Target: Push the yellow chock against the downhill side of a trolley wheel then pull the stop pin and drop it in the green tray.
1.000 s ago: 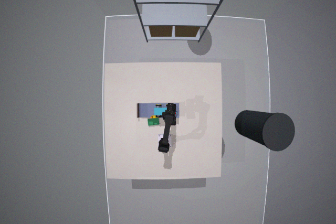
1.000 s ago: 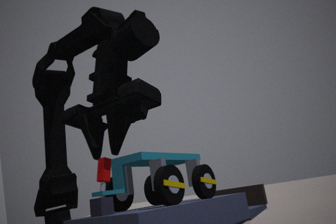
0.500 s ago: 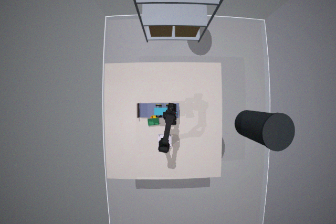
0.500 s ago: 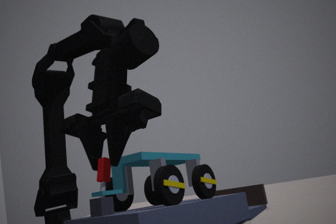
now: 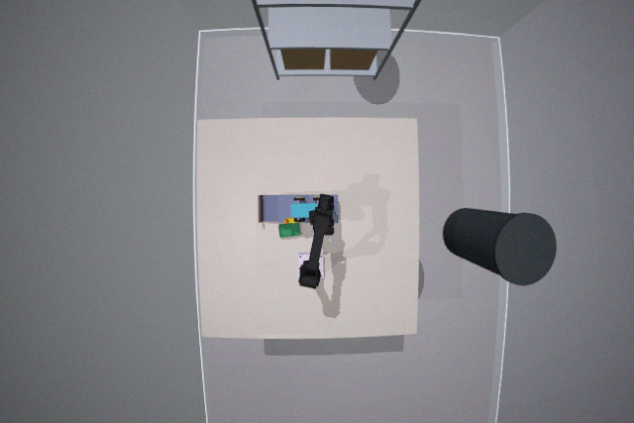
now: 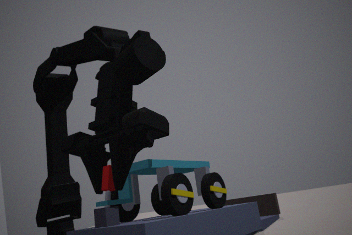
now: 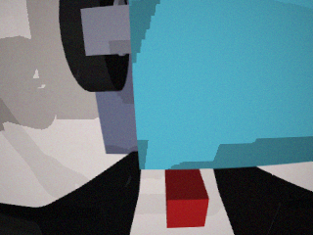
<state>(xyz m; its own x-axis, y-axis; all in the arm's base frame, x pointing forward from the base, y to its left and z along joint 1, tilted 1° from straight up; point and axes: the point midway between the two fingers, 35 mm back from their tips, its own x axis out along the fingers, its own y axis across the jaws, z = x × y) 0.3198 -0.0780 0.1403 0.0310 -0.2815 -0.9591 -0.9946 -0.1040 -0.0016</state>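
Right now the yellow chock is 20 cm to the left of my gripper tip, 6 cm behind it and 5 cm below it. Round my gripper tip: blue-grey ramp: 12 cm to the left, 9 cm below, 1 cm ahead; then teal trolley: 11 cm to the left, 2 cm below, 1 cm ahead; then red-headed stop pin: right at my gripper tip.
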